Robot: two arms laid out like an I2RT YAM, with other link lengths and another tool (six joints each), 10 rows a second.
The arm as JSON. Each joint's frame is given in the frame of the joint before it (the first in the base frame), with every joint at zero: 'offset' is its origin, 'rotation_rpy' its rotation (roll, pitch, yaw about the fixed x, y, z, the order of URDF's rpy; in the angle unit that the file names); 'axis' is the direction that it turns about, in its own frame. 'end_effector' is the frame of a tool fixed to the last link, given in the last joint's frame.
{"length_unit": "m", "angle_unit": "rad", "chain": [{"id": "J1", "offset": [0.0, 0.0, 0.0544], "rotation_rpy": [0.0, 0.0, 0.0], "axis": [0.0, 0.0, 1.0]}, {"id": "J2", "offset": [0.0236, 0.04, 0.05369], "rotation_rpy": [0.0, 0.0, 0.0], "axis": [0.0, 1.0, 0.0]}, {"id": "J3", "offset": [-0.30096, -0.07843, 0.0], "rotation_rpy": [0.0, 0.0, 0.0], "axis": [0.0, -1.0, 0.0]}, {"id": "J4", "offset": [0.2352, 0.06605, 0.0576], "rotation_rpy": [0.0, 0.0, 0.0], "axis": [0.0, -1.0, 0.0]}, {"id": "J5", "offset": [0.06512, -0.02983, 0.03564], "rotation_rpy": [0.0, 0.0, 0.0], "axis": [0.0, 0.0, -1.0]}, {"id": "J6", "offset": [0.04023, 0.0, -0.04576], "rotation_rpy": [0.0, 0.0, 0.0], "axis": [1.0, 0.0, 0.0]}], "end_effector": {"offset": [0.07, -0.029, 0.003], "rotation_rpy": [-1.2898, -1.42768, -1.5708]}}
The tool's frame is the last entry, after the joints.
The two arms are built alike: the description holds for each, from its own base.
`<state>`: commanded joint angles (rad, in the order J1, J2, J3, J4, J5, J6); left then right.
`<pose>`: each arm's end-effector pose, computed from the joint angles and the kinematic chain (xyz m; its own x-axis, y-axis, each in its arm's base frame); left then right.
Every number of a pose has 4 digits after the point.
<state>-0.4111 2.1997 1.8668 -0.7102 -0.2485 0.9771 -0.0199 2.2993 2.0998 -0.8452 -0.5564 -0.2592</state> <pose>0.4634 -0.1946 0.1601 0.0984 -0.9948 0.0280 -0.6482 -0.0854 -0.7566 0.5536 0.0218 0.1929 0.8300 0.0819 0.5517 0.4543 -0.6731 -0.5836</pose>
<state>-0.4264 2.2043 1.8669 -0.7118 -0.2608 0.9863 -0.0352 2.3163 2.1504 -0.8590 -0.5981 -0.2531</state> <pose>0.4608 -0.2002 0.1579 0.0817 -0.9966 0.0107 -0.6506 -0.0615 -0.7569 0.5593 0.0176 0.2006 0.8201 0.0619 0.5689 0.4657 -0.6498 -0.6007</pose>
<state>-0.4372 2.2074 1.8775 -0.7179 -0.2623 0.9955 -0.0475 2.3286 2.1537 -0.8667 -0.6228 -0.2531</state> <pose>0.4597 -0.2052 0.1593 0.0640 -0.9979 0.0052 -0.6504 -0.0456 -0.7582 0.5595 0.0133 0.1953 0.8290 0.0498 0.5571 0.4563 -0.6363 -0.6220</pose>
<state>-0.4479 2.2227 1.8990 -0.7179 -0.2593 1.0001 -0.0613 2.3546 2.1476 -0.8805 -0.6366 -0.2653</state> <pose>0.4617 -0.2124 0.1583 0.0479 -0.9988 0.0079 -0.6478 -0.0371 -0.7609 0.5589 0.0072 0.1790 0.8496 0.0460 0.5254 0.4330 -0.6297 -0.6450</pose>
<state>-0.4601 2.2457 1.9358 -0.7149 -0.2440 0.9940 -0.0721 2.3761 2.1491 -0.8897 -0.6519 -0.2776</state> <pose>0.4660 -0.2236 0.1583 0.0328 -0.9990 0.0309 -0.6412 -0.0447 -0.7660 0.5592 0.0029 0.1681 0.8603 0.0447 0.5078 0.4222 -0.6206 -0.6607</pose>
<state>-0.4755 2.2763 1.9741 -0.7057 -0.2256 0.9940 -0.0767 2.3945 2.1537 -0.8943 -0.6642 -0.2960</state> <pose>0.4706 -0.2372 0.1553 0.0074 -0.9986 0.0526 -0.6362 -0.0453 -0.7702 0.5605 0.0016 0.1602 0.8631 0.0539 0.5022 0.4263 -0.6112 -0.6669</pose>
